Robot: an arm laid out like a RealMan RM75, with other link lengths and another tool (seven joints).
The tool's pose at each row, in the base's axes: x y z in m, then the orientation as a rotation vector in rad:
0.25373, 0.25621, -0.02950, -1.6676, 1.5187, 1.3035
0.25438, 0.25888, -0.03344, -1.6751, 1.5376, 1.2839
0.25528, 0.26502, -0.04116, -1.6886, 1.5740, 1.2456
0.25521, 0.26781, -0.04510, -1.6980, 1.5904, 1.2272
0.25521, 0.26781, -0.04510, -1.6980, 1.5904, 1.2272
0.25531, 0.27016, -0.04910, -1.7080, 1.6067, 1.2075
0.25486, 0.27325, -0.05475, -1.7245, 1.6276, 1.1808
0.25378, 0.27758, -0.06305, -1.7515, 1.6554, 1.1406
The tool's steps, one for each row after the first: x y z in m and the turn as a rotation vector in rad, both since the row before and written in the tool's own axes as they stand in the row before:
0.00229, -0.00207, 0.00368, 0.0102, 0.0182, 0.0041
0.00396, -0.00385, 0.00823, 0.0201, 0.0348, 0.0082
0.00207, -0.00132, 0.00416, 0.0078, 0.0182, 0.0028
0.00000, 0.00000, 0.00000, 0.0000, 0.0000, 0.0000
0.00225, -0.00139, 0.00381, 0.0082, 0.0189, 0.0023
0.00324, -0.00131, 0.00543, 0.0093, 0.0271, 0.0019
0.00469, -0.00142, 0.00805, 0.0122, 0.0407, 0.0003

